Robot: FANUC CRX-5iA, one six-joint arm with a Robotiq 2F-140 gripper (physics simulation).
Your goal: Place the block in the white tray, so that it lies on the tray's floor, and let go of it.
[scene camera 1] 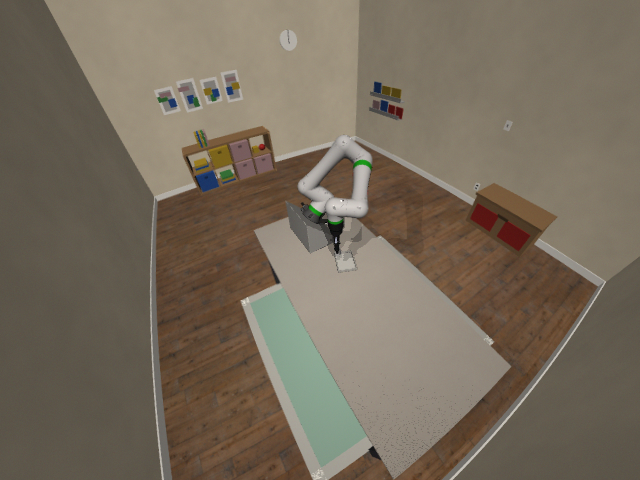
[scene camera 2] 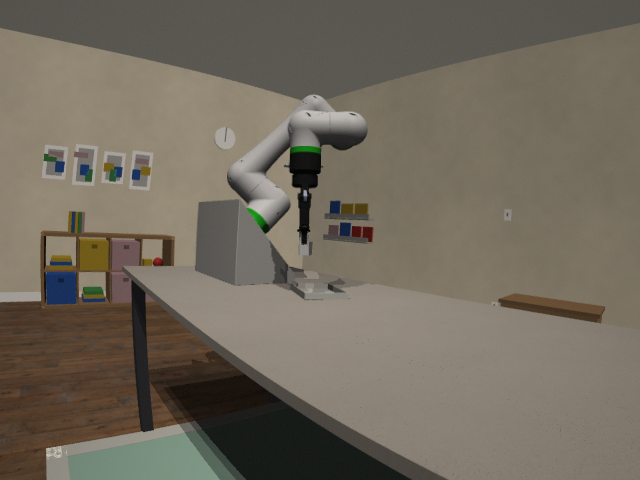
Path:
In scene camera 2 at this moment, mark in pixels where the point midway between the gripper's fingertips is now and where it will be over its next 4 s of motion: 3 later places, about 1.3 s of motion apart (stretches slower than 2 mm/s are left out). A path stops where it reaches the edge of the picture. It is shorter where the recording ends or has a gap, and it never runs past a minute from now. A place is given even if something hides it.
The gripper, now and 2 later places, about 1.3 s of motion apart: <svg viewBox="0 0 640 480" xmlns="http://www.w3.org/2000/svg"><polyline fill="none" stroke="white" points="303,254 317,288 316,284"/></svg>

